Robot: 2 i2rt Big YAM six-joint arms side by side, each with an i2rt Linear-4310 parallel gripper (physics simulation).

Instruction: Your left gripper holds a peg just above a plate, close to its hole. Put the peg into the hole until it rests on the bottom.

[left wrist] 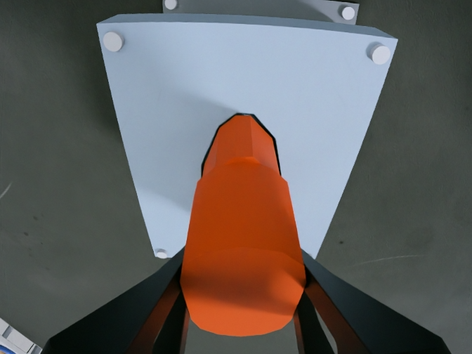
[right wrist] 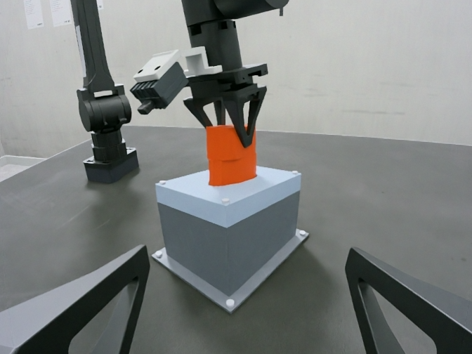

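The orange peg [left wrist: 243,215] [right wrist: 231,160] stands upright in the middle of the light blue plate [left wrist: 325,90] [right wrist: 187,185]. Its lower end meets the plate's top with no gap visible in the right wrist view, and a long part stands above. In the left wrist view a thin dark edge of the hole [left wrist: 275,145] shows around the peg's far end, on both sides. How deep the peg reaches is hidden. My left gripper [left wrist: 241,253] [right wrist: 233,144] is shut on the peg's upper part. My right gripper [right wrist: 248,257] is open and empty, in front of the block.
The plate tops a grey block [right wrist: 200,240] on a flanged base [right wrist: 200,284] with white bolt heads. Another arm's dark base [right wrist: 111,167] stands at the back left. A pale wall [right wrist: 350,65] is behind. A white and blue object [left wrist: 15,340] shows at the left wrist view's lower left corner.
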